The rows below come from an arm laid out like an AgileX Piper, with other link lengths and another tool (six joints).
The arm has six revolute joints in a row. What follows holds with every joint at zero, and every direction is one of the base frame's. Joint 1 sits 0.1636 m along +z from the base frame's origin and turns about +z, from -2.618 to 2.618 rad. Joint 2 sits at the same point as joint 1 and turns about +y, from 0 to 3.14 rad. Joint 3 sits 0.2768 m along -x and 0.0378 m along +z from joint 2 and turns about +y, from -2.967 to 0 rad. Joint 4 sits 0.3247 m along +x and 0.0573 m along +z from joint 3 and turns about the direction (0.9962, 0, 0.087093), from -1.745 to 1.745 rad. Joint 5 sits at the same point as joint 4 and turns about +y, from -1.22 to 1.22 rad. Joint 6 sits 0.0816 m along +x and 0.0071 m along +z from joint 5 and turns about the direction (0.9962, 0, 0.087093), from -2.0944 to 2.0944 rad. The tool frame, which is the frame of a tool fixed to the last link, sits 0.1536 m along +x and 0.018 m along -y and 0.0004 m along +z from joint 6; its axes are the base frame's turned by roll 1.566, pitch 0.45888 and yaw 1.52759 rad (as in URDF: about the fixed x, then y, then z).
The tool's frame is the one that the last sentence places.
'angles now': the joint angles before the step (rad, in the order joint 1, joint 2, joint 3, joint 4, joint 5, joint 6). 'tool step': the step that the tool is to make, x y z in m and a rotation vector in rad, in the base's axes. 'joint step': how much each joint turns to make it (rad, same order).
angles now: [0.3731, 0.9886, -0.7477, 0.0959, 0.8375, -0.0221]
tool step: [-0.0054, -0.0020, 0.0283, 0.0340, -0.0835, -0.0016]
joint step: [0.0004, -0.0989, 0.0079, -0.0003, 0.0007, 0.0025]
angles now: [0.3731, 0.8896, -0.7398, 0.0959, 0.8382, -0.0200]
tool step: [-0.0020, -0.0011, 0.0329, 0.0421, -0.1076, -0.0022]
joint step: [0.0002, -0.0925, 0.0002, -0.0001, -0.0234, 0.0002]
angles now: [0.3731, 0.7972, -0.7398, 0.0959, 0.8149, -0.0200]
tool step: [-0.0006, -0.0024, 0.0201, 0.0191, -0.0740, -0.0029]
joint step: [0.0001, -0.0540, 0.0020, -0.0097, -0.0240, 0.0005]
